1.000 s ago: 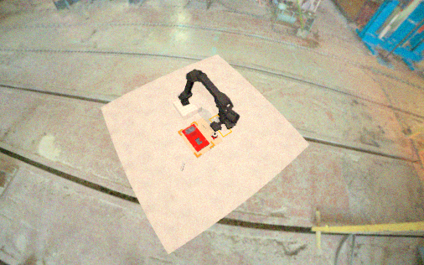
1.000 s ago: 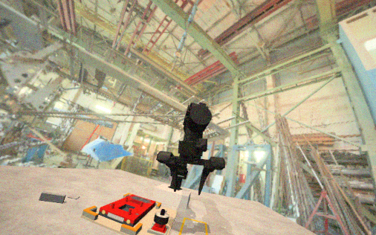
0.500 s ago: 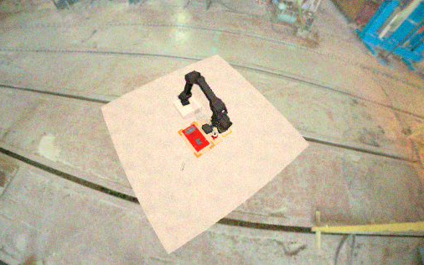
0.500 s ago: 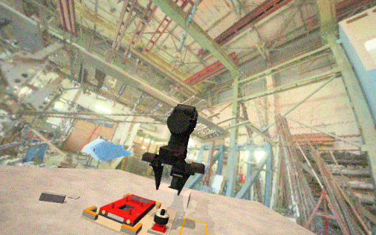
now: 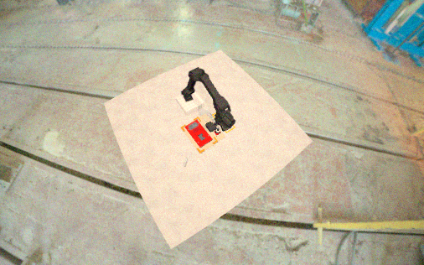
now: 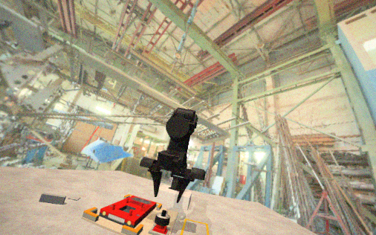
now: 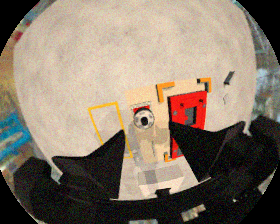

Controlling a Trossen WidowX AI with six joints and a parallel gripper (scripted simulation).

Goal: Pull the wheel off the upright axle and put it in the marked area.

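My gripper tip is 50 mm above the black wheel and 10 mm past it. Also, from my gripper tip: dark flat piece (300 mm to the right, 120 mm ahead, 80 mm below).
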